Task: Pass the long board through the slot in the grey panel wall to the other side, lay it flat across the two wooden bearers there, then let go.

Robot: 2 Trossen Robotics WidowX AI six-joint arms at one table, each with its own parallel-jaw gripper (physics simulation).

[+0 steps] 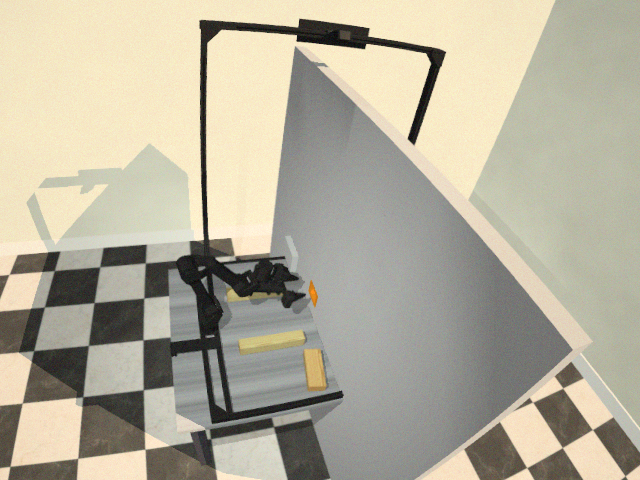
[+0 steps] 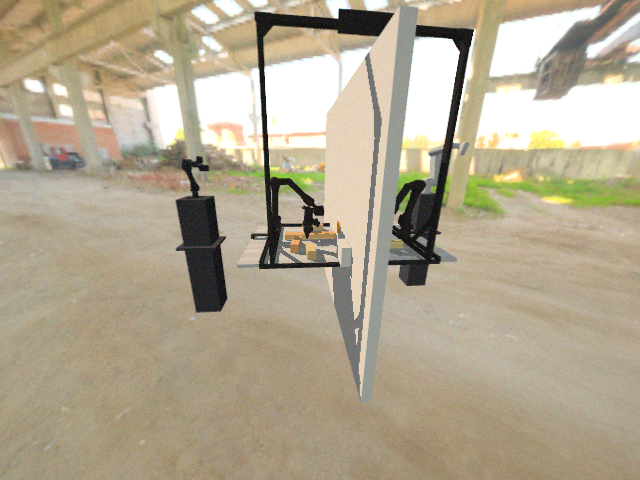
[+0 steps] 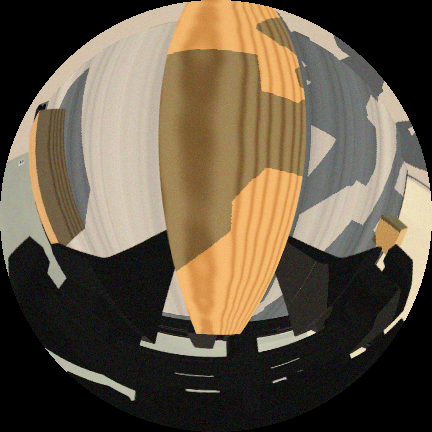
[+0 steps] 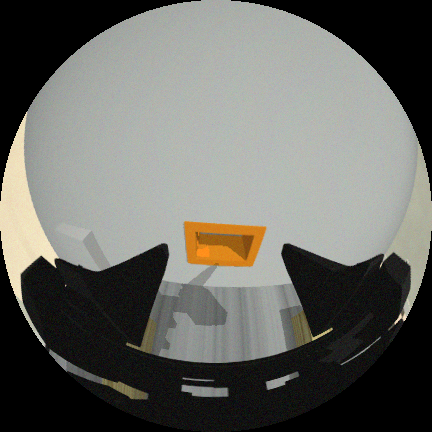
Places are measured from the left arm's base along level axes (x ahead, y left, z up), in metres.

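Where they show: left gripper, fingertip midpoint: [image 2: 306, 237] [image 3: 224, 232]; right gripper, fingertip midpoint: [image 1: 302, 286] [image 4: 227, 250]; left arm's base, origin of the base link: [image 3: 240, 335]; right arm's base, origin of the base link: [image 1: 208, 328] [image 2: 404, 236].
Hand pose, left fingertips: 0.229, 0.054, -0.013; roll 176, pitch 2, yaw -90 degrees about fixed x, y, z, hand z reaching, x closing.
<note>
Things, the pixels of their top centre, and the offset from my left fingertips, as dx, dy, dz. "spot": a spot on its surface instead. Level surfaces: height alone.
- long board, middle of its top: [image 3: 230, 226] [image 2: 310, 233] +0.022, +0.000, +0.029
- table, its level: dz -0.007
- orange-framed slot, surface spot: [image 4: 225, 228] spot: +0.256, -0.098, +0.126
- shorter orange-brown block, middle of its top: [image 1: 314, 367] +0.327, +0.200, +0.032
The long board [image 3: 229, 160] [image 2: 320, 235] lies flat on the table [image 3: 120, 141] on the left arm's side of the grey panel wall [image 1: 390, 262] [image 4: 217, 120] [image 2: 366, 190]. My left gripper [image 3: 224, 232] [image 2: 310, 228] reaches down over it, with a finger pressed on each long edge. The orange-framed slot [image 4: 225, 228] [image 1: 312, 292] [image 2: 338, 227] sits low in the wall. My right gripper [image 1: 300, 286] [image 4: 227, 250] is open and empty and faces the slot from close by. The two pale wooden bearers [image 1: 271, 342] [image 1: 251, 296] lie parallel on the right arm's side.
A shorter orange-brown block [image 1: 314, 369] lies near the wall by the table's front edge. On the left arm's side, loose wooden blocks [image 3: 52, 173] [image 3: 390, 233] [image 2: 295, 245] lie around the board. A black frame [image 1: 205, 143] spans the table, and a black pedestal [image 2: 201, 252] stands apart.
</note>
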